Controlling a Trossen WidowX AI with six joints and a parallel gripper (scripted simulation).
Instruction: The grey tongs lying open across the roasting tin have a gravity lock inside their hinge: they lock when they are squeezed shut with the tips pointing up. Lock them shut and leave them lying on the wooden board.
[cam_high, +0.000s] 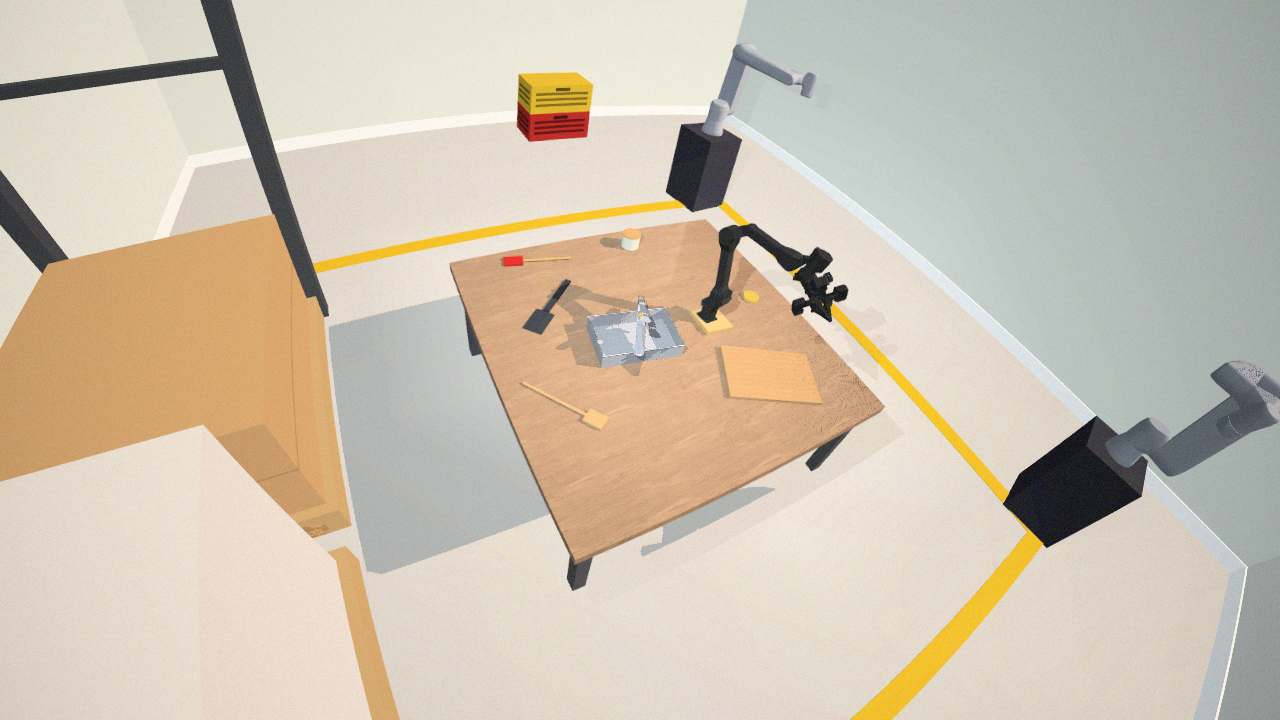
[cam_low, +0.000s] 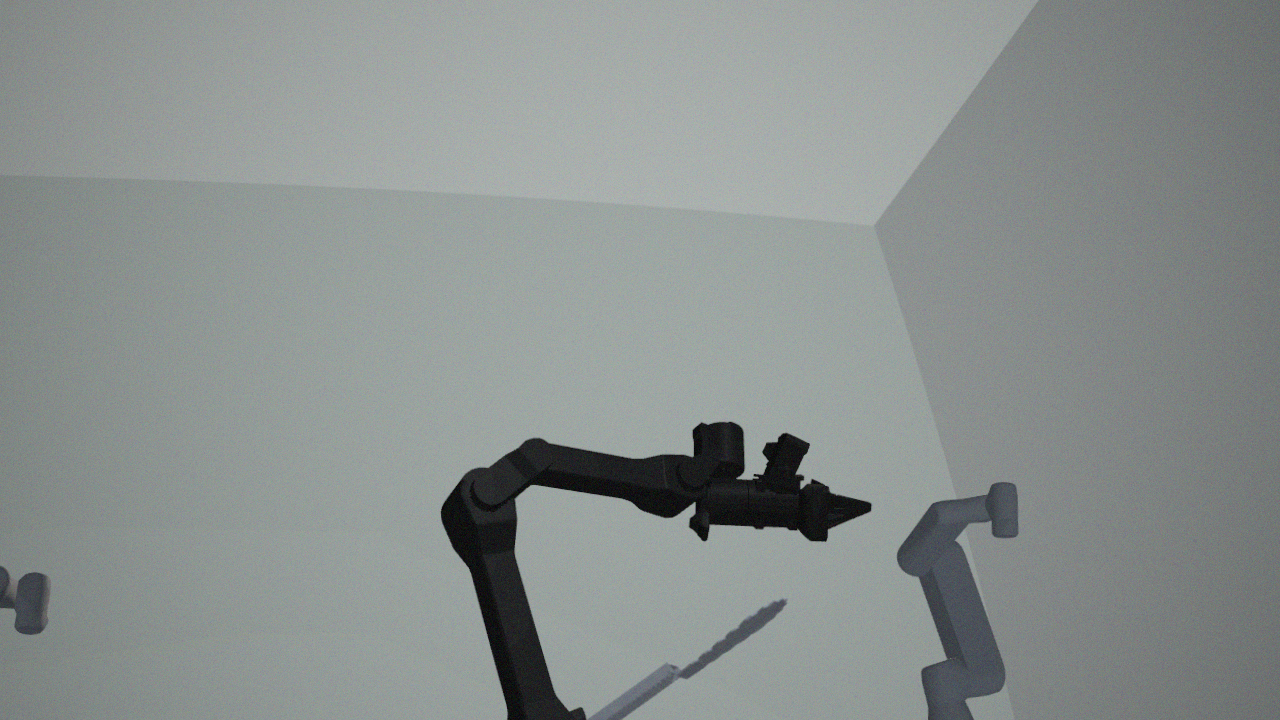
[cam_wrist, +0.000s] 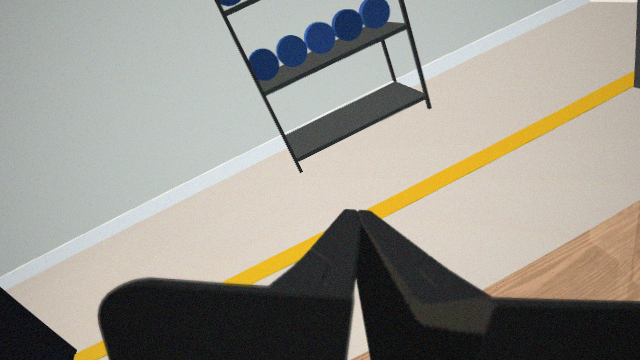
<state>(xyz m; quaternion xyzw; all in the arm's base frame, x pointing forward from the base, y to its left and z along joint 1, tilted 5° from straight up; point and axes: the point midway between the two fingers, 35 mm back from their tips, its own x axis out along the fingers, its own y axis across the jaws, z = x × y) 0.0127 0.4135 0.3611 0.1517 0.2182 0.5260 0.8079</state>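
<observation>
My gripper tip is 490 mm to the left of the toothed tong arm, 310 mm short of it and 250 mm above it. From my gripper tip the other things lie so: yellow piece 530 mm to the right, 320 mm below, 280 mm ahead; wooden board 370 mm below, 100 mm to the right, 20 mm behind; yellow disc 450 mm to the right, 370 mm below, 280 mm behind.
</observation>
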